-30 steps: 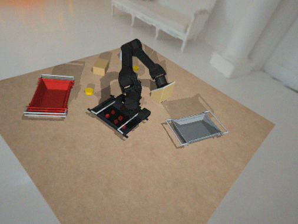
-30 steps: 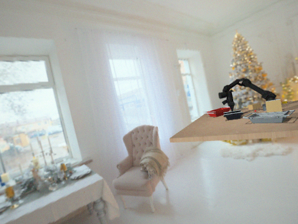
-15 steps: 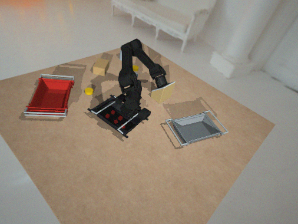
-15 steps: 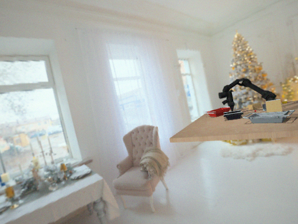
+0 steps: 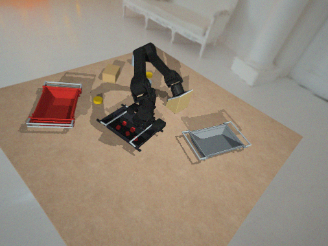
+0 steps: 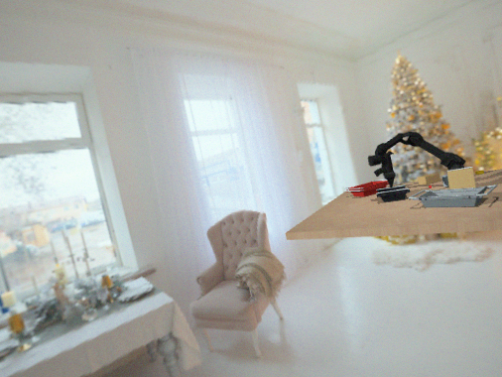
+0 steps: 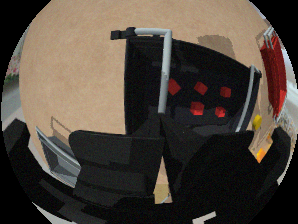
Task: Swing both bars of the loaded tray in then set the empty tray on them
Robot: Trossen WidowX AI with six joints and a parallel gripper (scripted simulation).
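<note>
Now: gripper tip 31 cm past the grey tray, 22 cm to the right of it and 4 cm above it. From my gripper tip the other things lie so: cardboard box: 55 cm to the right, 15 cm behind, 6 cm below; then small red block: 33 cm to the right, 17 cm behind, 8 cm below.
</note>
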